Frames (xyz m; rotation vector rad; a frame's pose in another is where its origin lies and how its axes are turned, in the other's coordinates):
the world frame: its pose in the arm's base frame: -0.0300 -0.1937 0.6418 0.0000 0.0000 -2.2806
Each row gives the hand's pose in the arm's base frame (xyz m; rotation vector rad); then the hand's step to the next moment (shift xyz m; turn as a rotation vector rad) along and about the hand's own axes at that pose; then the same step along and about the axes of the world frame.
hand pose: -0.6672 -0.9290 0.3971 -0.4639 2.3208 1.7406
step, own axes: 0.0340 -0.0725 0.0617 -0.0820 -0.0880 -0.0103
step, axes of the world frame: -0.0232 -0.0286 -0.0941 -0.0542 0.0968 -0.0475
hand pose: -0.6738 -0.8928 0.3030 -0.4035 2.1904 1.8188
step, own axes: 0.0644 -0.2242 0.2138 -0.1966 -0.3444 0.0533
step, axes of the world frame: -0.1473 -0.0866 -0.2663 -0.2045 0.2370 -0.2492
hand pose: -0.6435 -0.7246 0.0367 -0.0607 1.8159 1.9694
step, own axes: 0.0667 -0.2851 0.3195 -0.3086 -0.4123 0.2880
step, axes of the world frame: -0.3354 -0.1187 -0.2474 -0.4727 0.2543 -0.2450
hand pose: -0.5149 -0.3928 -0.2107 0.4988 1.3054 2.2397
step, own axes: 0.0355 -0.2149 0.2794 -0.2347 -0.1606 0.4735
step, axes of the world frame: -0.3433 -0.0686 -0.0540 -0.5116 0.1965 0.0686
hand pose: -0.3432 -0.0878 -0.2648 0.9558 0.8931 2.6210
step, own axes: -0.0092 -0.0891 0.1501 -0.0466 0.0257 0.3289
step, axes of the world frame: -0.1714 -0.0120 0.0320 -0.2493 0.1114 0.1909
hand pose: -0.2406 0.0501 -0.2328 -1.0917 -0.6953 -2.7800
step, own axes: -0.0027 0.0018 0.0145 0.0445 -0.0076 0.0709
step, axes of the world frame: -0.0109 0.0058 0.0082 -0.0381 -0.0200 0.0722
